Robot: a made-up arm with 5 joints.
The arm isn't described. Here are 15 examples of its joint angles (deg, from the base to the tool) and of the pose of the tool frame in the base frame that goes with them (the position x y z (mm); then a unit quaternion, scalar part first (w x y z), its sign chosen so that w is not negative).
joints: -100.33 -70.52 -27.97 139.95 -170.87
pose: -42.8 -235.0 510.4 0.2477 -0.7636 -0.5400 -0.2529
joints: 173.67 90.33 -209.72 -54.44 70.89
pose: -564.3 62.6 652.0 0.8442 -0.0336 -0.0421 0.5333
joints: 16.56 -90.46 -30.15 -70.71 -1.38
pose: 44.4 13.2 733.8 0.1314 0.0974 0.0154 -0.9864
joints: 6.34 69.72 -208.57 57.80 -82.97
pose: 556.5 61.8 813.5 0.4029 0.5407 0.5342 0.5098
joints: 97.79 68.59 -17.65 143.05 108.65
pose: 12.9 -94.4 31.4 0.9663 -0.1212 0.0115 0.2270
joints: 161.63 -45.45 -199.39 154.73 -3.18
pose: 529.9 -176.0 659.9 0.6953 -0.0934 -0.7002 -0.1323
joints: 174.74 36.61 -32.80 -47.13 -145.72
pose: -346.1 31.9 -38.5 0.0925 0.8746 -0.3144 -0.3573
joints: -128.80 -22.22 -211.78 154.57 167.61
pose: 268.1 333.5 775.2 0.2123 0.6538 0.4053 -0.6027
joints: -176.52 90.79 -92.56 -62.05 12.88
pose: -455.1 -27.7 -217.8 0.5232 -0.0696 -0.8460 0.0752
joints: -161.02 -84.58 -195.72 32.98 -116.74
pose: 739.3 254.3 145.3 0.5474 -0.5134 0.2089 -0.6270
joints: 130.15 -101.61 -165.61 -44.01 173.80
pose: 487.0 -577.3 116.8 0.1940 0.8455 -0.3386 0.3645
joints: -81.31 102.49 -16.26 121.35 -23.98
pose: -39.2 256.5 140.3 0.7720 0.2091 -0.1143 0.5893
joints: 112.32 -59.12 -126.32 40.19 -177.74
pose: 132.1 -321.7 1017.2 0.5157 -0.2447 0.1712 0.8030
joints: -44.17 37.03 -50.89 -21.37 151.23
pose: 352.1 -342.1 -5.6 0.2434 0.1277 0.9445 -0.1799
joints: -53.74 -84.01 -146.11 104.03 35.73
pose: -388.8 530.1 674.9 0.1395 0.3220 -0.3190 0.8804
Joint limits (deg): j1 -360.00..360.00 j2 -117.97..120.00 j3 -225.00..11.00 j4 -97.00..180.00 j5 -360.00..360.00
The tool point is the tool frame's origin. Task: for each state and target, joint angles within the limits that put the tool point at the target. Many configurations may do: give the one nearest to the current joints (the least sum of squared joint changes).
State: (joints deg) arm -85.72 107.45 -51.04 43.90 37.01
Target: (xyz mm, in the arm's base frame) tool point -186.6 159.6 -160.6
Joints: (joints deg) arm -40.54 106.79 -42.94 45.91 37.01
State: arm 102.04 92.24 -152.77 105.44 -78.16
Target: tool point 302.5 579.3 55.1
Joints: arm 62.43 75.85 -131.03 132.95 -78.16
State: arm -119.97 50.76 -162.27 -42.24 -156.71
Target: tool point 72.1 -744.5 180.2
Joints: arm -84.47 79.70 -134.42 -60.45 -156.71
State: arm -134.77 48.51 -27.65 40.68 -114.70
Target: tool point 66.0 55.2 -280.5
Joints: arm -140.09 100.00 -54.98 33.36 -114.70
